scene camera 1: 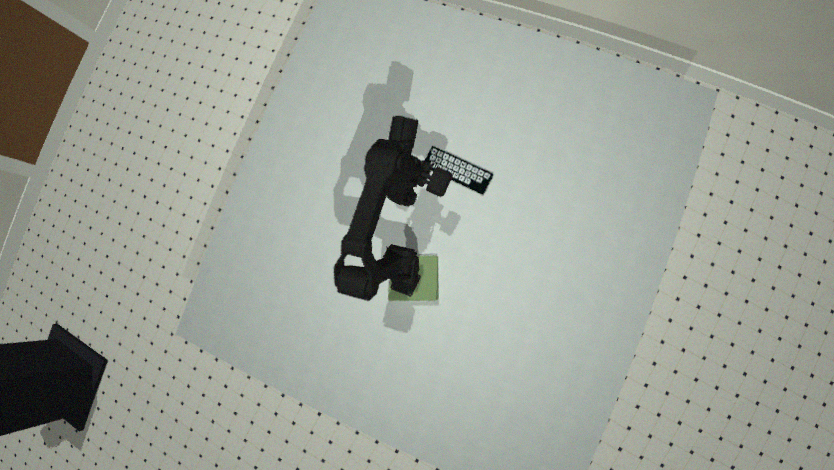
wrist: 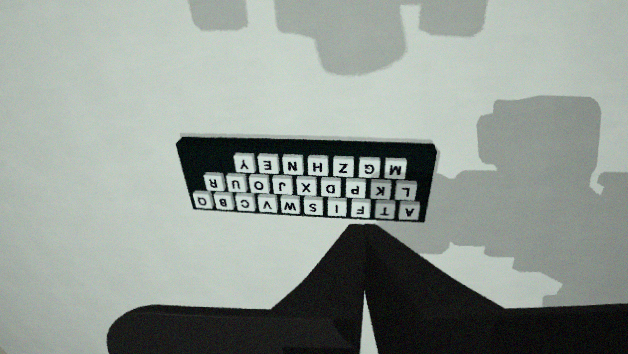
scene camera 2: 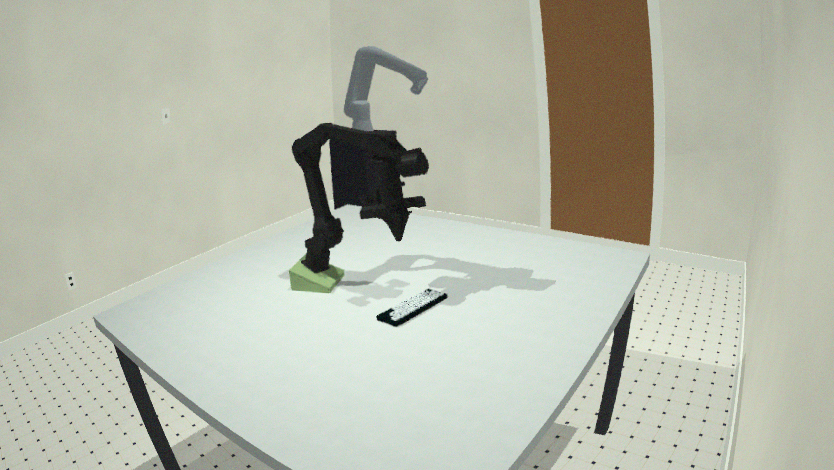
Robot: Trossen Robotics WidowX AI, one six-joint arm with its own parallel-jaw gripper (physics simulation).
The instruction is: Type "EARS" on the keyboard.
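Seen in the pictures: gripper, fingertip midpoint: [scene camera 1: 424, 173] [wrist: 361, 237] [scene camera 2: 399, 241]; arm's base, origin of the base link: [scene camera 1: 405, 282] [scene camera 2: 315, 265].
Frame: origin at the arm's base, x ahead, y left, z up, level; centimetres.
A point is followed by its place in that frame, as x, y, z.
Observation:
A black keyboard [scene camera 1: 479, 186] @(32.8, -8.0, -3.3) [scene camera 2: 386, 318] @(34.3, -9.7, -3.2) [wrist: 305, 146] @(31.9, 0.4, -3.3) with white letter keys lies flat on the table. In the wrist view it appears upside down: the E key [wrist: 268, 164] @(33.0, -2.4, -2.7) is in the upper row near the left, the R key [wrist: 214, 182] @(34.5, -7.2, -2.7) at the left of the middle row, the A key [wrist: 409, 210] @(37.4, 8.0, -2.7) at the right end of the lower row, and the S key [wrist: 313, 206] @(36.9, 0.6, -2.7) mid-row. My gripper [scene camera 2: 399, 238] @(27.9, 4.9, 10.7) [wrist: 361, 237] @(27.9, 4.9, 10.7) is shut and empty, above the table. In the wrist view its tips appear just below the F key [wrist: 360, 209] @(37.2, 4.2, -2.7). The arm partly covers the keyboard in scene camera 1.
The arm stands on a green wedge base [scene camera 1: 429, 279] @(3.3, -5.7, -0.3) [scene camera 2: 309, 283] @(4.7, -7.2, -1.9) on the pale table [scene camera 1: 525, 326] @(1.8, -34.6, -4.5) [scene camera 2: 361, 373] @(44.5, -31.0, -4.5). A dark pedestal [scene camera 1: 46, 379] [scene camera 2: 350, 175] with a grey arm [scene camera 2: 361, 75] stands beyond the table. The arm's shadow falls across the table.

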